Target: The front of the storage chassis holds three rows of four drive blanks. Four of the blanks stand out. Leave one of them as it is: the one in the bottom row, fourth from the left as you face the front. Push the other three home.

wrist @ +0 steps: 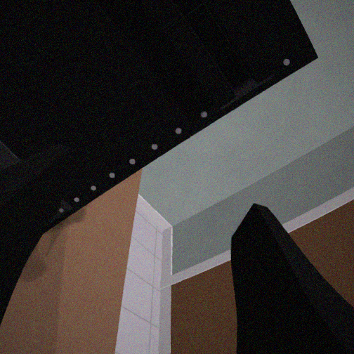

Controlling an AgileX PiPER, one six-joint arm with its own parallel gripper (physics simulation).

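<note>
The storage chassis (150,75) is a very dark body that fills the upper left of the wrist view. A row of small light screw dots runs along its slanting lower edge. A small greyer patch shows at the far left edge; the drive blanks cannot be told apart, nor can which of them stand out. My gripper (157,196) is open, its two dark fingers wide apart. The right finger stands against the wall and floor; the left finger is hard to separate from the dark chassis, and whether it touches it cannot be told.
A tan table surface (95,260) lies below the chassis at the lower left, with soft shadows on it. Beyond its edge are a white panelled block (141,280), a grey-green wall (235,155) with a pale skirting strip, and a brown floor (202,312).
</note>
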